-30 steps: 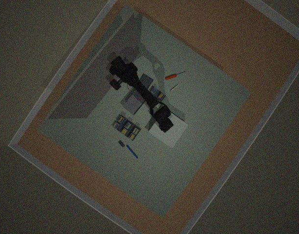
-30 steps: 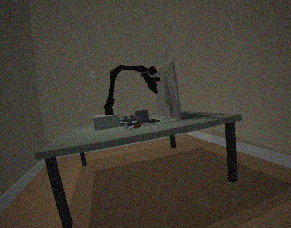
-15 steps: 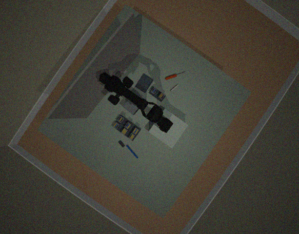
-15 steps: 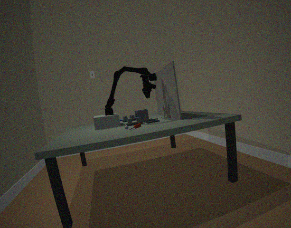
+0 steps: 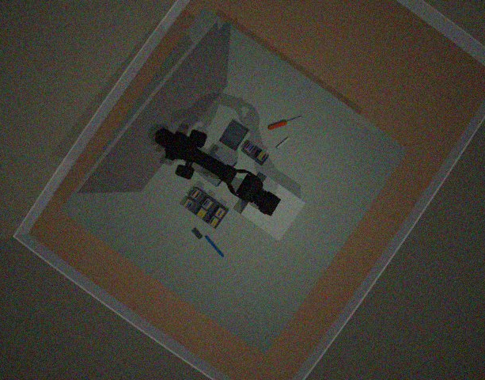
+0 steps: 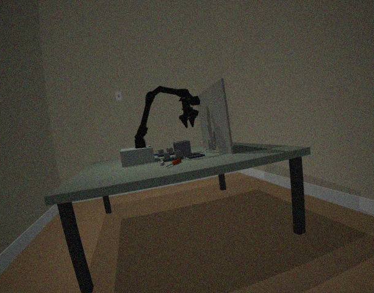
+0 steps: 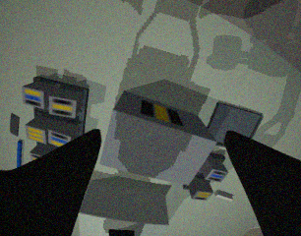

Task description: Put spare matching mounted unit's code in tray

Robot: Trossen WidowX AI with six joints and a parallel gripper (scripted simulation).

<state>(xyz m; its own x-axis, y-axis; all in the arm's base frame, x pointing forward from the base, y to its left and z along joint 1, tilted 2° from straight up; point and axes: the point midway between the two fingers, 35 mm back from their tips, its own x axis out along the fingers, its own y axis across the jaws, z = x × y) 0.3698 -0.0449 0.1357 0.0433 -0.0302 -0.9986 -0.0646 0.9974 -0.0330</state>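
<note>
Now: the grey spare module 40 mm behind my gripper tip, 160 mm to the left of it and 150 mm below it. Also, from my gripper tip: grey mounted unit: 90 mm behind, 140 mm below; white cable tie bundle: 330 mm behind, 260 mm to the right, 180 mm below; upright panel: 150 mm ahead, 70 mm to the right, 30 mm above.
</note>
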